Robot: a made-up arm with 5 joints.
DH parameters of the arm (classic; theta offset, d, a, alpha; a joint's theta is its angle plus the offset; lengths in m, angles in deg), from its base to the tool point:
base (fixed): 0 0.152 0 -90
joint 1: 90 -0.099 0.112 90
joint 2: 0 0.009 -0.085 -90
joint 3: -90 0.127 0.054 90
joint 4: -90 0.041 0.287 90
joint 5: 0 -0.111 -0.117 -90
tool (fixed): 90 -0.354 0 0
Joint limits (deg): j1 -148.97..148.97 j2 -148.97..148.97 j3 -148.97..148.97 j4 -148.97..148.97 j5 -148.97..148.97
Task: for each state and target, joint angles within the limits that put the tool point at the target. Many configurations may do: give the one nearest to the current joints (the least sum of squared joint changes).
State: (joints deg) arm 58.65 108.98 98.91 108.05 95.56
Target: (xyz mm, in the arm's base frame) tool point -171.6 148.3 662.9
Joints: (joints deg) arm 36.29 113.88 117.98 94.67 73.63
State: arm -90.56 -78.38 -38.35 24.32 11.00
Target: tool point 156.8 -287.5 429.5
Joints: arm -81.01 -74.96 -12.99 16.53 7.46
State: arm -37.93 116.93 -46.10 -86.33 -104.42
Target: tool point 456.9 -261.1 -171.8
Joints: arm -74.33 148.97 -22.33 -56.10 -147.80
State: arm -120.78 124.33 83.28 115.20 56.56
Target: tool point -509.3 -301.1 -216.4
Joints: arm -123.82 121.98 85.48 148.06 93.28
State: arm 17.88 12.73 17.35 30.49 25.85
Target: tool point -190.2 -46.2 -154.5
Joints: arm 31.17 8.46 32.82 3.77 -8.51
